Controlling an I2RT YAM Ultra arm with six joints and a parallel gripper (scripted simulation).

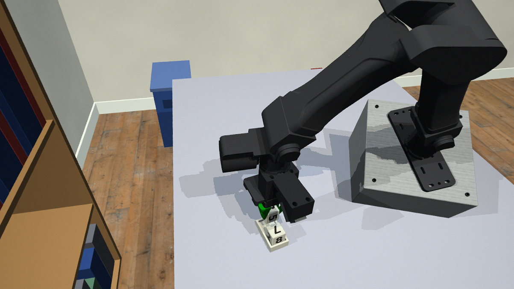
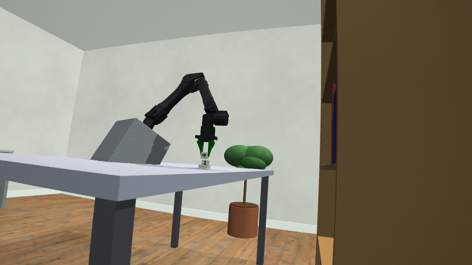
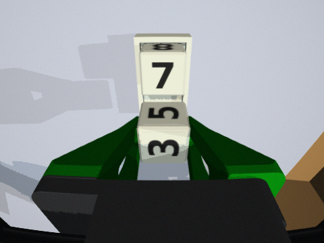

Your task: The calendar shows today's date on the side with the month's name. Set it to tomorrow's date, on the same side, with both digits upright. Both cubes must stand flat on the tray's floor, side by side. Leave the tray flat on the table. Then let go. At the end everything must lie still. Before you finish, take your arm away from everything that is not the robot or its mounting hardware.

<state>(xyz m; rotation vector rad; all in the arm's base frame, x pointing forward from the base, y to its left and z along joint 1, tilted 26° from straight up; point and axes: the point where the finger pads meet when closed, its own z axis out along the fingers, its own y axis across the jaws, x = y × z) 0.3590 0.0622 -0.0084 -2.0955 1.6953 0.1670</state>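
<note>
Now: the tray 6 cm below my hand and 1 cm to the left of it.
</note>
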